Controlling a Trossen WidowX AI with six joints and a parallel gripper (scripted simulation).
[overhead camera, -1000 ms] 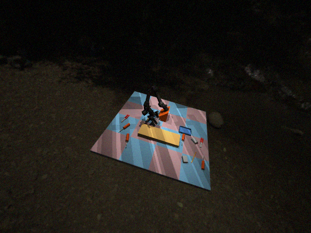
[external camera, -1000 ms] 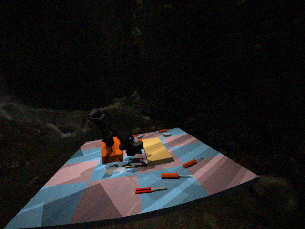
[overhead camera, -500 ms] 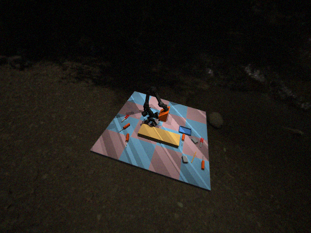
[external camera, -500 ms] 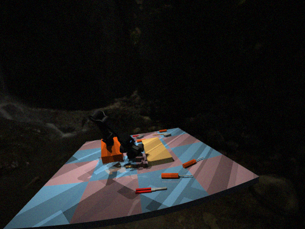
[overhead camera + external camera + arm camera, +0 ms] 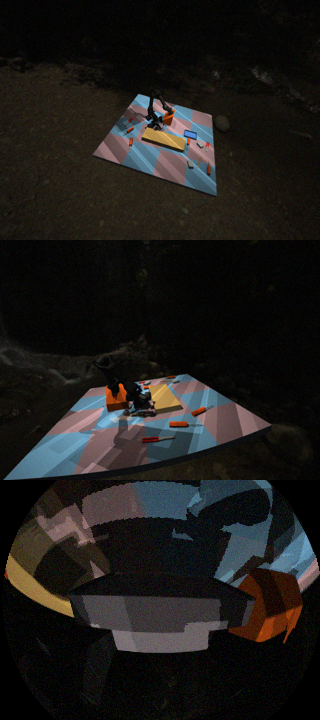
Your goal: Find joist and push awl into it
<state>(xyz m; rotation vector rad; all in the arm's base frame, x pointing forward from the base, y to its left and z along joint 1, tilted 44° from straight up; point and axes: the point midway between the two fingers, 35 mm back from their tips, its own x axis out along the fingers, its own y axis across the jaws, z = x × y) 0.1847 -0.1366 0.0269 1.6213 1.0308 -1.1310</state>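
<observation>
The stud finder lies 1 cm behind my gripper tip and 1 cm to the left of it. Also, from my gripper tip: awl 2 cm behind, 15 cm to the right, 5 cm below; then blue tray 2 cm behind, 41 cm to the left, 5 cm below.
</observation>
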